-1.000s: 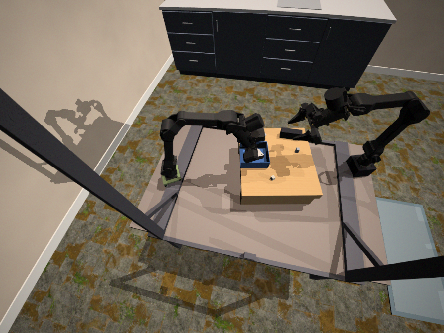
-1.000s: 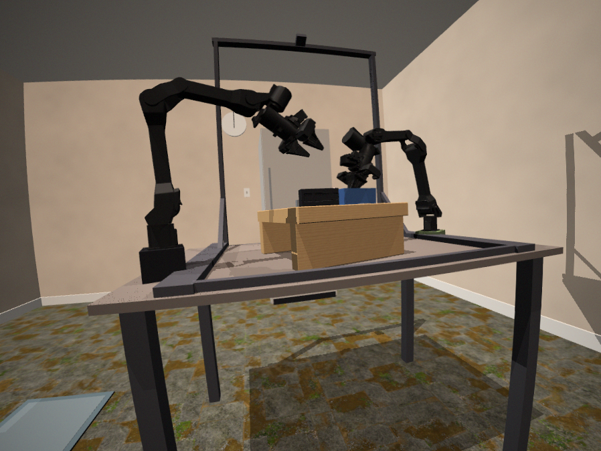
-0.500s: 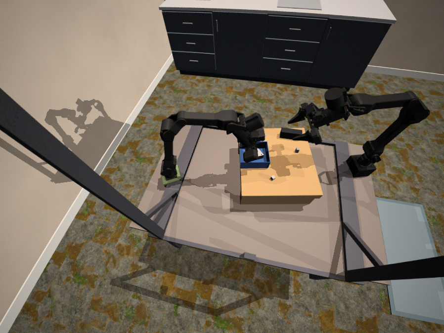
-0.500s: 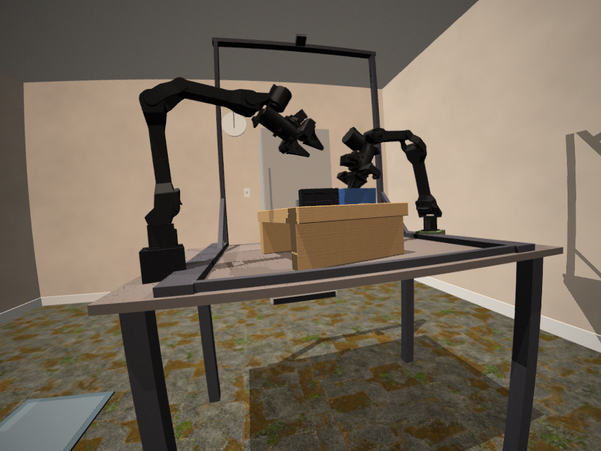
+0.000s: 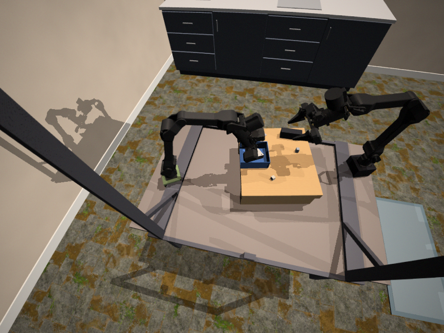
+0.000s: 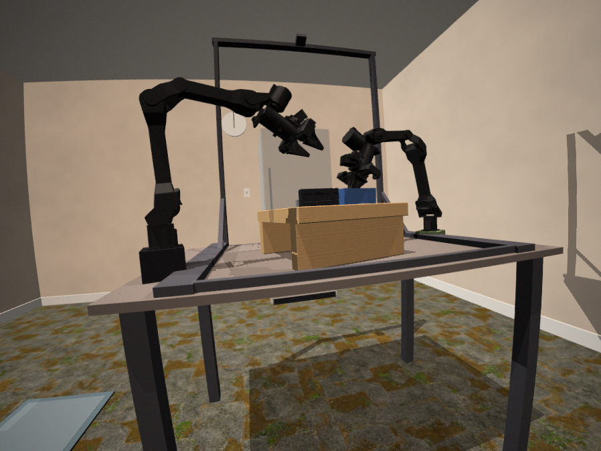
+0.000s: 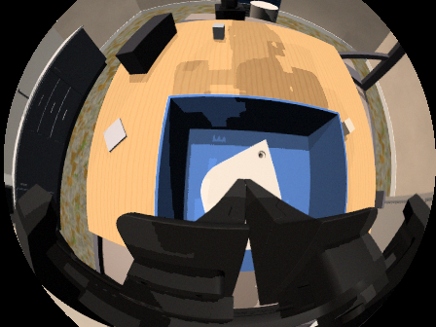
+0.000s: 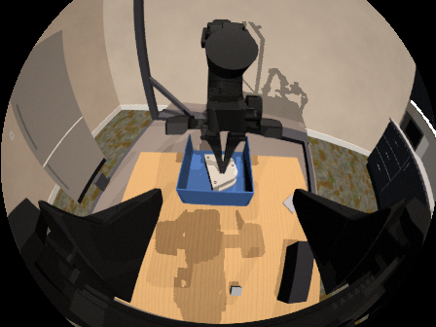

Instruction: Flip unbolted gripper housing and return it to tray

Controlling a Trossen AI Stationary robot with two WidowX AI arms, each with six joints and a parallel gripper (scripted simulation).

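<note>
My left hand is 4 cm above the white gripper housing and 1 cm past it. Also, from my left hand: wooden block: 13 cm below, 12 cm to the right, 2 cm behind; blue tray: 5 cm below, 3 cm to the right, 2 cm behind; flat grey plate: 14 cm ahead, 7 cm to the right, 6 cm below.
</note>
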